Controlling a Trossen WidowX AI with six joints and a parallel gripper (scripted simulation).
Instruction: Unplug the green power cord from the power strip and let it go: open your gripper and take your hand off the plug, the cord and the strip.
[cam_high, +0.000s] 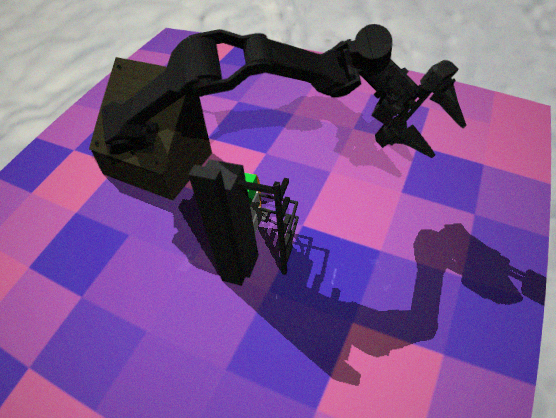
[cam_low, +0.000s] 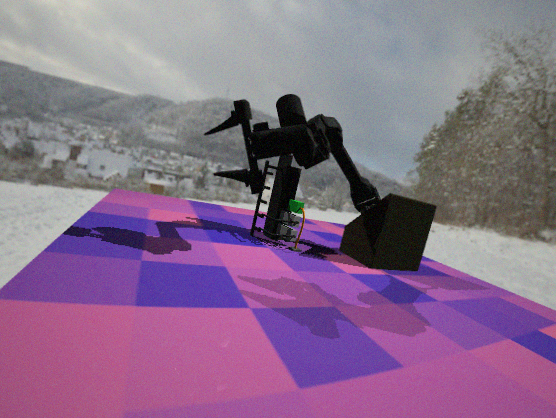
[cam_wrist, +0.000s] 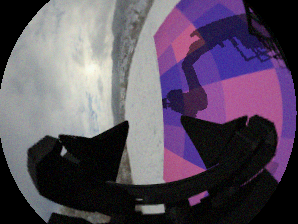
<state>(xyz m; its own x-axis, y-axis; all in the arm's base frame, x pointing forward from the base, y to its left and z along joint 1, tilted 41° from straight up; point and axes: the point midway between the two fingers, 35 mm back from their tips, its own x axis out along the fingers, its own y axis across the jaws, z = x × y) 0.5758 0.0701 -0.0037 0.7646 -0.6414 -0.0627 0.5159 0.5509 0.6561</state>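
My gripper tip is 32 cm past the green plug, 14 cm to the left of it and 8 cm above it.
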